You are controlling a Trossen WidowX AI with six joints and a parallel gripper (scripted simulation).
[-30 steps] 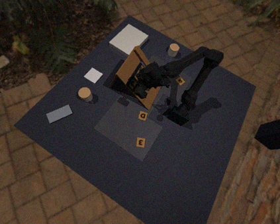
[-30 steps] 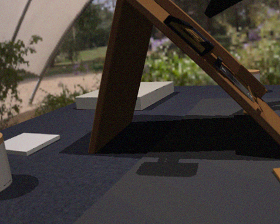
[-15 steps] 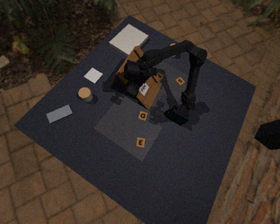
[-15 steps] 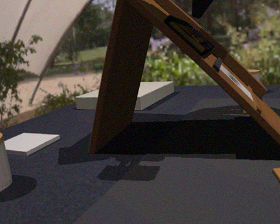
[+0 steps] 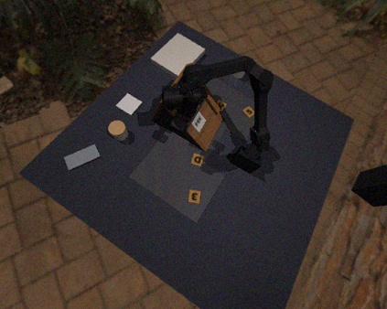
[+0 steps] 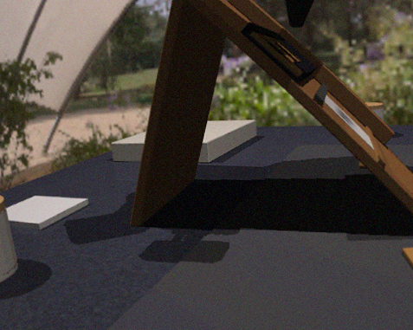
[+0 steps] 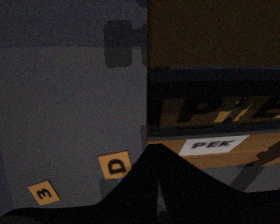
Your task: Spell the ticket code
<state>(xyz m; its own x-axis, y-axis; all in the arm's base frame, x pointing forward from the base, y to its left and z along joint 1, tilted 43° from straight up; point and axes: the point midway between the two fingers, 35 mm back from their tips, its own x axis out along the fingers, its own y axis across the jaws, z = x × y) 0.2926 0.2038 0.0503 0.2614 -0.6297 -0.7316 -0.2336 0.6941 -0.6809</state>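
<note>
Now: the letter tile 3 cm to the right of my gripper tip, 3 cm ahead of it and 2 cm below it. Also, from my gripper tip: grey card (40 cm to the left, 29 cm ahead, 19 cm below); then white card (35 cm ahead, 19 cm below, 4 cm to the left); then white ticket (9 cm to the right, 9 cm below, 2 cm behind).
</note>
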